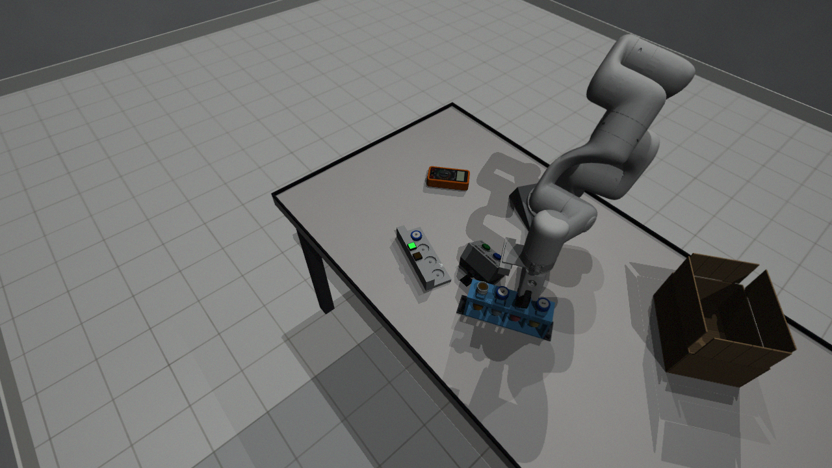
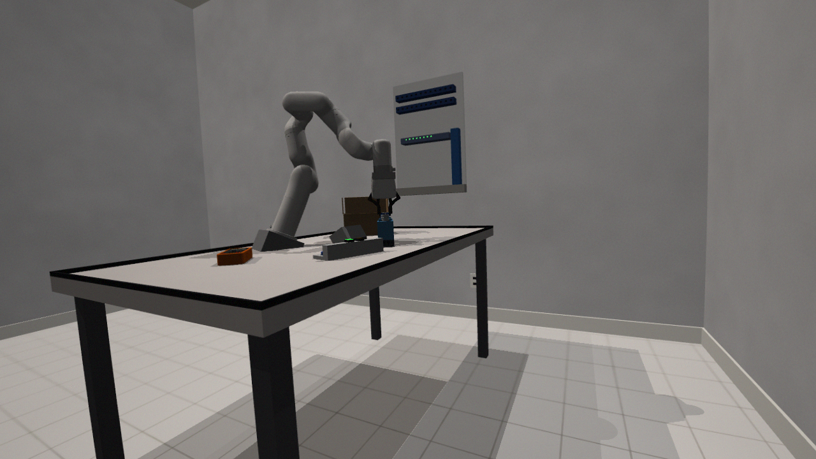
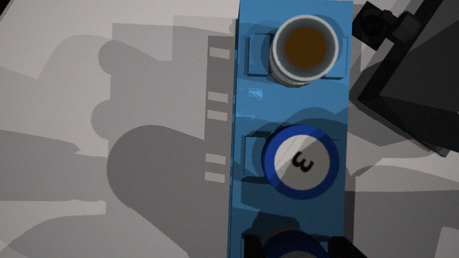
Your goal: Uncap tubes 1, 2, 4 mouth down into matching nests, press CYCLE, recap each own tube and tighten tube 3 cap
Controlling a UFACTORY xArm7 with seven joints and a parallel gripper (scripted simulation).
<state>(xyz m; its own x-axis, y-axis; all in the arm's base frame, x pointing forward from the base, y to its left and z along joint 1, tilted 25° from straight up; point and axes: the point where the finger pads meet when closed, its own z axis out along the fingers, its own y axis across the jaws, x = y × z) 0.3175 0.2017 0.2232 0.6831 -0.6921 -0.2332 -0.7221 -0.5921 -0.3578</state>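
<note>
My hand is 10 mm above the cap 2. Round my hand: cap 3: 30 mm ahead, 40 mm to the right, 20 mm below; blue key: 50 mm behind, 170 mm to the right, 60 mm below; cap 1: 40 mm behind, 40 mm to the left, 20 mm below.
</note>
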